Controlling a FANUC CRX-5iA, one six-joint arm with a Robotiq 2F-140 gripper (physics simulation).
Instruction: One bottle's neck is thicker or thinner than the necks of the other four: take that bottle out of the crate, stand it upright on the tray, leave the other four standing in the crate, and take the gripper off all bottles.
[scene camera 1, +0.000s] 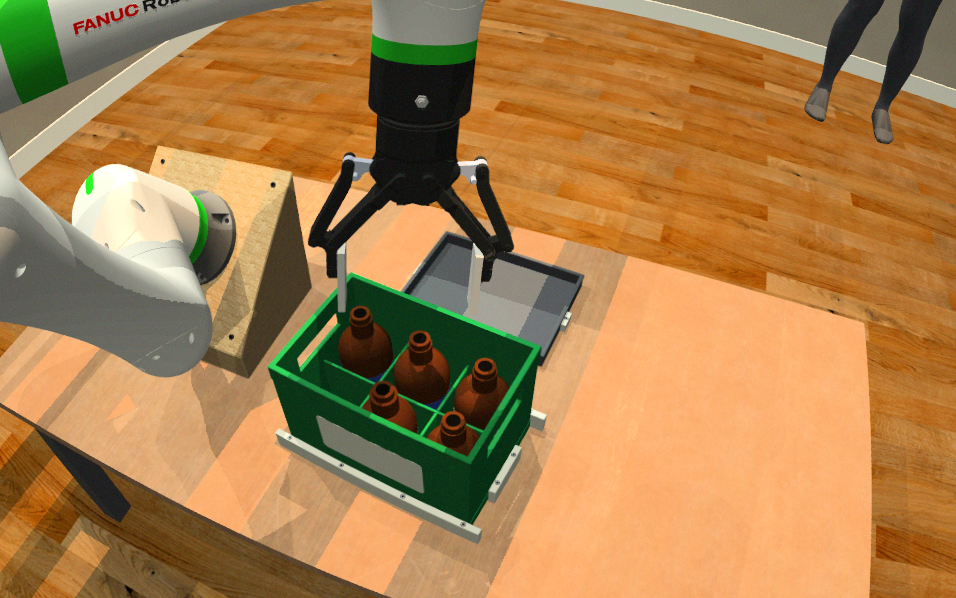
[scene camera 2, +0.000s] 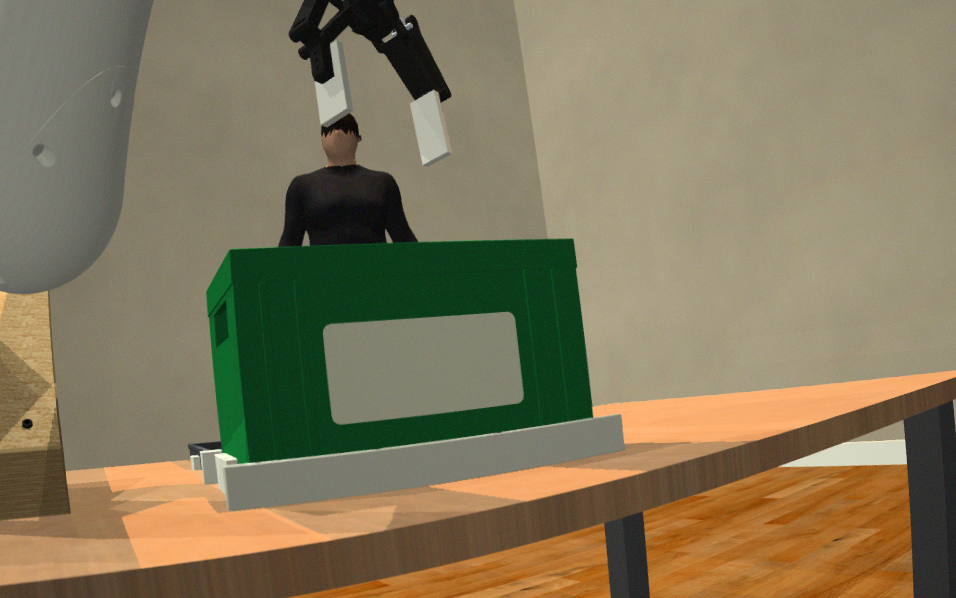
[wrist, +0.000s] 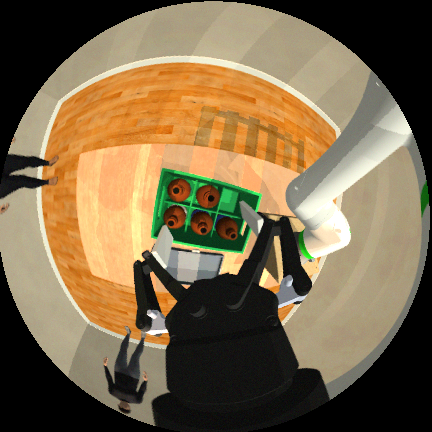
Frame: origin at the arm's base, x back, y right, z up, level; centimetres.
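Seen in the pictures: gripper, between the fingertips: (scene camera 1: 407, 305) (scene camera 2: 390, 139) (wrist: 204, 220); arm's base, origin of its link: (scene camera 1: 197, 238) (wrist: 297, 248).
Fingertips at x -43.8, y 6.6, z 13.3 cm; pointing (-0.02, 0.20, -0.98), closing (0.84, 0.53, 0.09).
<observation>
Pixels of each thing's top centre, then the offset from my fingertips to it. "spot": a spot on its surface instead.
- green crate, centre of its top: (scene camera 2: 376, 265) (scene camera 1: 402, 357) (wrist: 206, 215) dz -10.8, dx +1.9, dy -1.1 cm
- grey tray, a spot on its surface: (scene camera 1: 521, 289) spot: dz -27.8, dx +0.8, dy -34.2 cm
The green crate (scene camera 1: 303, 409) (scene camera 2: 423, 289) (wrist: 156, 207) holds brown bottles upright. Its row beside the tray has three: left (scene camera 1: 364, 350) (wrist: 227, 228), middle (scene camera 1: 421, 375) (wrist: 201, 222), right (scene camera 1: 481, 399) (wrist: 175, 217). The front row has two: middle (scene camera 1: 391, 414) (wrist: 207, 196), right (scene camera 1: 453, 438) (wrist: 178, 190). Its left compartment is empty. Neck differences are too small to tell surely. The grey tray (scene camera 1: 521, 289) (wrist: 195, 265) lies behind the crate; no bottle shows on it. My gripper (scene camera 1: 407, 312) (scene camera 2: 384, 141) (wrist: 204, 220) is open and empty above the crate, clear of all bottles.
Pale rails (scene camera 1: 373, 480) (scene camera 2: 423, 458) border the crate's foot. The robot's wooden base block (scene camera 1: 282, 282) (scene camera 2: 35, 366) stands left of the crate. The arm's grey link (scene camera 1: 105, 303) (scene camera 2: 63, 141) is on that side too. A person (scene camera 2: 345, 204) (wrist: 127, 370) stands beyond the table.
</observation>
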